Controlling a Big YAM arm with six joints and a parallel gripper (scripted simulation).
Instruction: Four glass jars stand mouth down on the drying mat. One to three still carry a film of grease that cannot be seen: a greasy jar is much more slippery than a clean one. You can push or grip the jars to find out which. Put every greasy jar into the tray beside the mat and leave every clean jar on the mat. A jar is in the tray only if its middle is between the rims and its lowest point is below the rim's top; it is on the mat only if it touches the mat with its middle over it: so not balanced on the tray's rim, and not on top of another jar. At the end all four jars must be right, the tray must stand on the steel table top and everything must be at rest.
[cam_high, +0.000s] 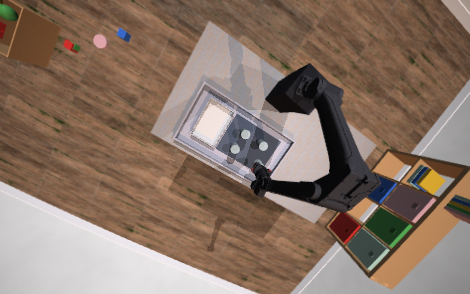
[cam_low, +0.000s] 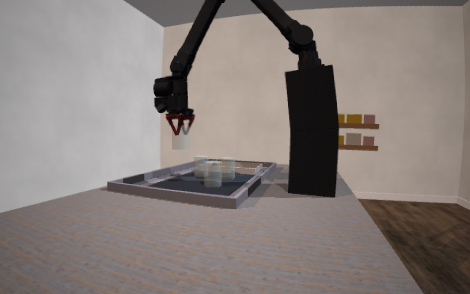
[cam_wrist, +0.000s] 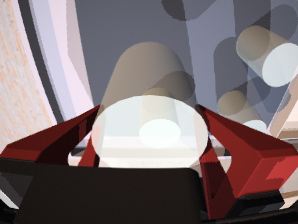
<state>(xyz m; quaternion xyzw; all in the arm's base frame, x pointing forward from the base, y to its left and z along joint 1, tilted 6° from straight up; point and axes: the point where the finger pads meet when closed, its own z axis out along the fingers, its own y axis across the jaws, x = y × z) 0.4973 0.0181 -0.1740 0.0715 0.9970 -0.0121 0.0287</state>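
My gripper is now 130 mm past the pale tray, 400 mm to the left of it and 190 mm above it. The rest, counted from my hand: dark drying mat: 80 mm behind, 80 mm to the right, 200 mm below.
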